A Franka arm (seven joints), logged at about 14 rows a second.
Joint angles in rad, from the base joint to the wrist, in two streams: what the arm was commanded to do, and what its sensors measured. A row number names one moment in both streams.
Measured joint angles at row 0:
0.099, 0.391, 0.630, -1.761, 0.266, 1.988, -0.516
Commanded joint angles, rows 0 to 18:
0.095, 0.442, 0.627, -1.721, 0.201, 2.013, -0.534
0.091, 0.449, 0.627, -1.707, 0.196, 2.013, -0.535
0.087, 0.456, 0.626, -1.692, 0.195, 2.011, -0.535
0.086, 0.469, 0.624, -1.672, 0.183, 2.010, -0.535
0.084, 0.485, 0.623, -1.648, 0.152, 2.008, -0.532
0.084, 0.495, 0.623, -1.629, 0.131, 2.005, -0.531
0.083, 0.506, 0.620, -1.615, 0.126, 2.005, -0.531
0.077, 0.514, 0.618, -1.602, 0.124, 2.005, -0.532
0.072, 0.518, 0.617, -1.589, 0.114, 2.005, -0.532
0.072, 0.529, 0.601, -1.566, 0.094, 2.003, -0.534
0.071, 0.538, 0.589, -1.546, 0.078, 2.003, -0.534
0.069, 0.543, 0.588, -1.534, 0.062, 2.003, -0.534
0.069, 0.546, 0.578, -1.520, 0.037, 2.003, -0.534
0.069, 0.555, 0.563, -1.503, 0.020, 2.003, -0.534
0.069, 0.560, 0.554, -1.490, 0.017, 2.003, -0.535
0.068, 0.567, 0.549, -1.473, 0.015, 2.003, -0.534
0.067, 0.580, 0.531, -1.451, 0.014, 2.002, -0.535
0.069, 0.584, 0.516, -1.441, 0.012, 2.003, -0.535
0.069, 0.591, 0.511, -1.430, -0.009, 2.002, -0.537
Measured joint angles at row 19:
0.064, 0.552, 0.524, -1.490, 0.034, 2.007, -0.520
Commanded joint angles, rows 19 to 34:
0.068, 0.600, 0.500, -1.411, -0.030, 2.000, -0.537
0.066, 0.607, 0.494, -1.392, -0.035, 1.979, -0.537
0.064, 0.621, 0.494, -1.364, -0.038, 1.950, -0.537
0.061, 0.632, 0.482, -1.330, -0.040, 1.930, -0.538
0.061, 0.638, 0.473, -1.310, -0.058, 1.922, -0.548
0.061, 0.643, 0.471, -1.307, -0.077, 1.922, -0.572
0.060, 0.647, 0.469, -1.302, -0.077, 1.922, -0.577
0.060, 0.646, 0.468, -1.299, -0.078, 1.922, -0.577
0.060, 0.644, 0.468, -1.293, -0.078, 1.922, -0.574
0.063, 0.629, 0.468, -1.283, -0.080, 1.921, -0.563
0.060, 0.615, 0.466, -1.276, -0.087, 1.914, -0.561
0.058, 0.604, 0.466, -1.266, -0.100, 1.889, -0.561
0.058, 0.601, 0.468, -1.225, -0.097, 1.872, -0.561
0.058, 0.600, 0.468, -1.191, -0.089, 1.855, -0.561
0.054, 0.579, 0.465, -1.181, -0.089, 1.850, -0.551
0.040, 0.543, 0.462, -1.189, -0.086, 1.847, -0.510
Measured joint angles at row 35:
0.054, 0.591, 0.464, -1.207, -0.072, 1.880, -0.552
